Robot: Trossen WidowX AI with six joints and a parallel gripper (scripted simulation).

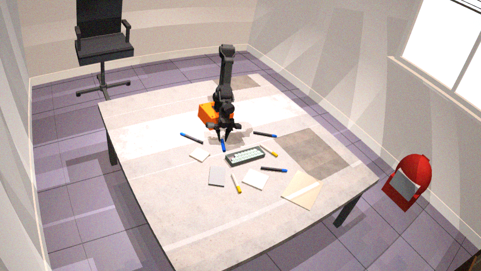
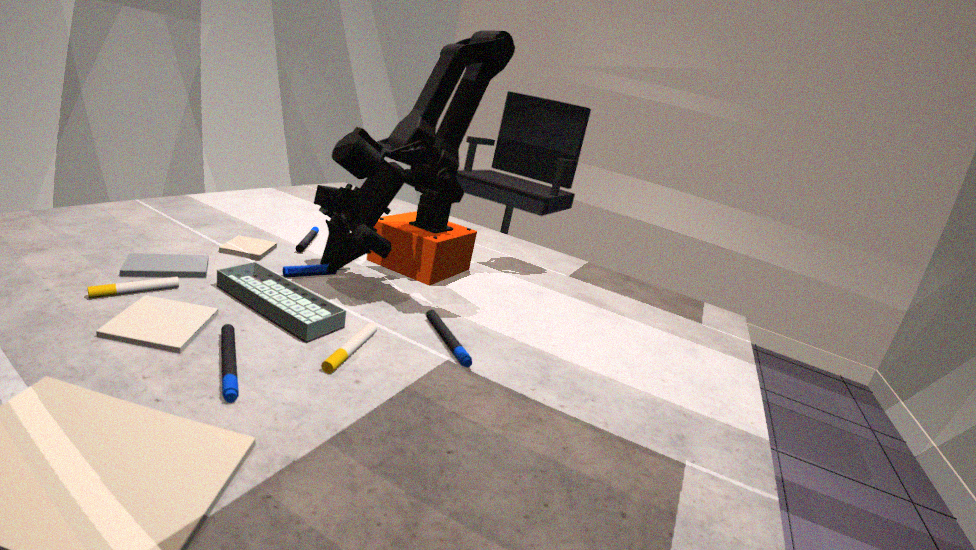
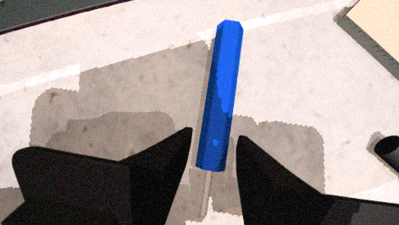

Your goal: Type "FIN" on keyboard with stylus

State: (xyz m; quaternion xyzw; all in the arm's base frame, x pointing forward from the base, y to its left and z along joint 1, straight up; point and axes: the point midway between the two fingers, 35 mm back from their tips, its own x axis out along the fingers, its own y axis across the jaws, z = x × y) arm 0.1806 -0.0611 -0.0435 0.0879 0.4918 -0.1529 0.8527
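Right now my gripper tip is right at the blue stylus. Also, from my gripper tip: N key 14 cm ahead, 4 cm to the left; stylus tip 4 cm behind, 1 cm to the left.
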